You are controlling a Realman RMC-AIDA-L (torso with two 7-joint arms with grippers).
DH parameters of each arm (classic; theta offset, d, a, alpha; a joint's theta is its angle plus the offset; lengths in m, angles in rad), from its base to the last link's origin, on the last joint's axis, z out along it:
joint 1: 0 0.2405 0 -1.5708
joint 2: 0 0 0 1.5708
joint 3: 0 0.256 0 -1.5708
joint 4: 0 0 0 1.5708
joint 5: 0 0.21 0 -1.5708
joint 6: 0 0 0 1.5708
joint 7: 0 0.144 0 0
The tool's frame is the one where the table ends.
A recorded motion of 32 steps. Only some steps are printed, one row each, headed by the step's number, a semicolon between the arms.
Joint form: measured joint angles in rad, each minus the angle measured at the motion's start. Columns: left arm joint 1, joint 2, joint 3, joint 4, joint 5, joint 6, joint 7; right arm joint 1, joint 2, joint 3, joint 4, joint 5, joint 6, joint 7.
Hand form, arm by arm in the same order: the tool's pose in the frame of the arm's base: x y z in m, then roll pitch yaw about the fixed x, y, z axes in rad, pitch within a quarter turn. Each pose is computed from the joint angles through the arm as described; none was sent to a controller.
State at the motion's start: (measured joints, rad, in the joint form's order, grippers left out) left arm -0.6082 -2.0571 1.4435 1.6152 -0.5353 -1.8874 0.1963; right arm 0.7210 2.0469 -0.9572 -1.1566 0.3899 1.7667 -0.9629
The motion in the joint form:
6: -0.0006 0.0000 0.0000 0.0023 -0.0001 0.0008 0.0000; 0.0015 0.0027 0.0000 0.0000 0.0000 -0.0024 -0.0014
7: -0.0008 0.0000 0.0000 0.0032 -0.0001 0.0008 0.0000; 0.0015 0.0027 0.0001 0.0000 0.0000 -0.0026 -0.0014
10: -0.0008 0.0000 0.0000 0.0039 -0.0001 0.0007 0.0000; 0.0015 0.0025 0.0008 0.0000 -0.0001 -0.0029 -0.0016
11: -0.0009 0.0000 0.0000 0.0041 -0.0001 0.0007 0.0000; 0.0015 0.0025 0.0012 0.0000 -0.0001 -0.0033 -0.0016
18: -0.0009 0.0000 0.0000 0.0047 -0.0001 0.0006 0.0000; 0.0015 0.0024 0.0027 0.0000 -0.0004 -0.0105 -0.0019
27: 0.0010 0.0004 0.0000 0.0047 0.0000 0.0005 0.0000; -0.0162 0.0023 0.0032 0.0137 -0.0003 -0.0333 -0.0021
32: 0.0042 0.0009 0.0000 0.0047 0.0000 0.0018 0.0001; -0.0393 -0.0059 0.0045 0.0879 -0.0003 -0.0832 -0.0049
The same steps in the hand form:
6: -0.1453 0.3183 0.0274 -2.6225 0.2357 0.9732; 0.2243 0.3635 0.0531 -2.7793 -0.2957 -0.7276
7: -0.1450 0.3184 0.0275 -2.6223 0.2353 0.9722; 0.2243 0.3635 0.0531 -2.7791 -0.2955 -0.7276
10: -0.1449 0.3184 0.0276 -2.6223 0.2350 0.9717; 0.2244 0.3636 0.0532 -2.7786 -0.2949 -0.7278
11: -0.1448 0.3184 0.0276 -2.6222 0.2350 0.9714; 0.2244 0.3637 0.0533 -2.7782 -0.2943 -0.7279
18: -0.1447 0.3184 0.0276 -2.6222 0.2348 0.9710; 0.2246 0.3647 0.0536 -2.7723 -0.2895 -0.7270
27: -0.1454 0.3181 0.0278 -2.6217 0.2348 0.9731; 0.2332 0.3628 0.0520 -2.7638 -0.2811 -0.7472
32: -0.1465 0.3179 0.0279 -2.6211 0.2338 0.9756; 0.2538 0.3579 0.0451 -2.7653 -0.2785 -0.8005

